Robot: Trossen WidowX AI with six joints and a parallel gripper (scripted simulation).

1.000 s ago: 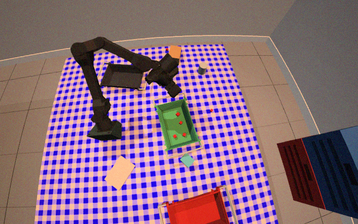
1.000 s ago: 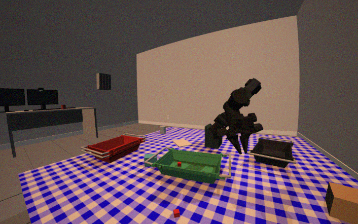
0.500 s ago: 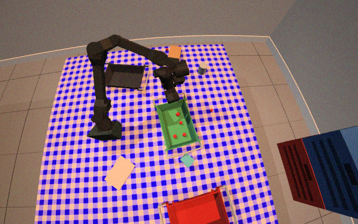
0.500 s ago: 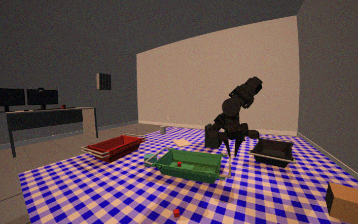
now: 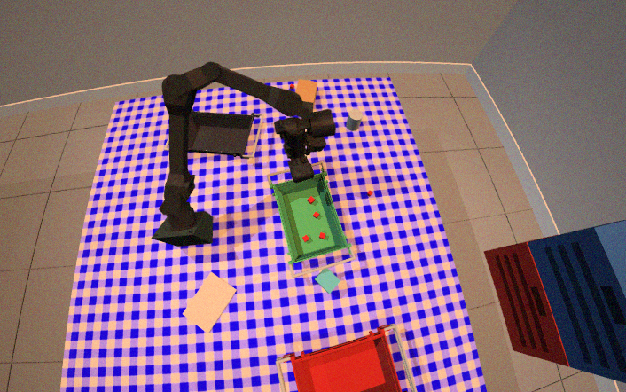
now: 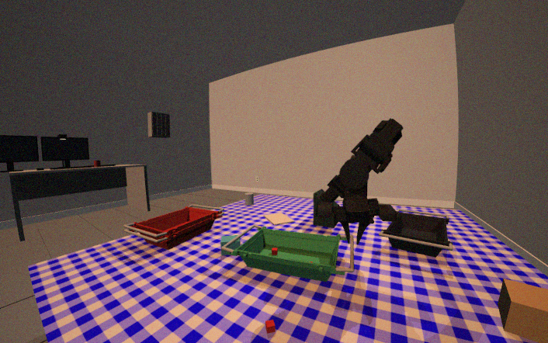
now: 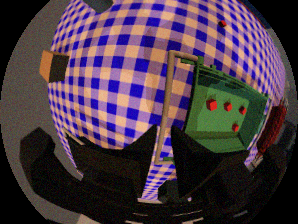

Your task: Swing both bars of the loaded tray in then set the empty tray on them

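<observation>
My gripper tip is 37 cm to the left of the teal cube, 6 cm above it and 2 cm short of it. The rest, counted from my gripper tip: orange box 35 cm to the left, 10 cm ahead, 5 cm below; black tray 27 cm behind, 22 cm to the left, 4 cm below; beige sheet 36 cm to the right, 34 cm behind, 8 cm below.
</observation>
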